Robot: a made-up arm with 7 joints.
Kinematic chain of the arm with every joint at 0, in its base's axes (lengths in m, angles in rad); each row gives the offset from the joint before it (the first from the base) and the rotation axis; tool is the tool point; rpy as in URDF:
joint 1: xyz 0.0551 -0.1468 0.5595 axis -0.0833 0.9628 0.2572
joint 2: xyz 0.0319 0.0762 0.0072 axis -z
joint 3: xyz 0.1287 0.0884 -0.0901 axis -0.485 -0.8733 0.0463
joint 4: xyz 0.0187 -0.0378 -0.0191 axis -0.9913 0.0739 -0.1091
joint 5: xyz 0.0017 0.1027 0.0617 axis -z
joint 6: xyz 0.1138 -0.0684 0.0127 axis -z
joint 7: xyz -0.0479 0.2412 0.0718 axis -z
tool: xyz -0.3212 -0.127 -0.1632 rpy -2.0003 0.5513 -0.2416
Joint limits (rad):
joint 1: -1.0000..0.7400
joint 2: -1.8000..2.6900
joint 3: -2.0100..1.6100
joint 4: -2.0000..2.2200
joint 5: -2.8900..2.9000
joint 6: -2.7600..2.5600
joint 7: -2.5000..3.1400
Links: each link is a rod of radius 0.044 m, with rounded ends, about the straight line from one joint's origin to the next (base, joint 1, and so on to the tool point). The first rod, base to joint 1, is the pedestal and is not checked.
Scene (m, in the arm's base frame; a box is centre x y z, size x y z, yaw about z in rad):
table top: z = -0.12
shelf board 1: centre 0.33 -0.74 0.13 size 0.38 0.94 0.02 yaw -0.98
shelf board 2: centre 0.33 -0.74 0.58 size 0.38 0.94 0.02 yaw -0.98
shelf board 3: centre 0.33 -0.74 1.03 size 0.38 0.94 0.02 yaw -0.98
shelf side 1: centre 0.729 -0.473 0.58 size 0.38 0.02 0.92 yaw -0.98
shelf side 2: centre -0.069 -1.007 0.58 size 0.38 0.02 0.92 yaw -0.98
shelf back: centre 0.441 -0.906 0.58 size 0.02 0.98 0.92 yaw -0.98
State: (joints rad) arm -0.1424 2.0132 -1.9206 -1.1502 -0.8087 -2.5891 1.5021
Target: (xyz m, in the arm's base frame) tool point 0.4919 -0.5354 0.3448
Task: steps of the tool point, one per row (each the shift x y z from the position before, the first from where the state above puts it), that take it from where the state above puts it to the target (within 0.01 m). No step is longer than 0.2 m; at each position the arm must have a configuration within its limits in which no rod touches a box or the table.
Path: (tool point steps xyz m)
1: -0.0748 -0.0685 0.0293
2: -0.0862 -0.0908 0.0686
3: -0.0993 -0.0679 0.1054
4: 0.0557 -0.0842 -0.0125
5: 0.0494 -0.0753 0.0000
6: 0.0429 -0.0611 0.0125

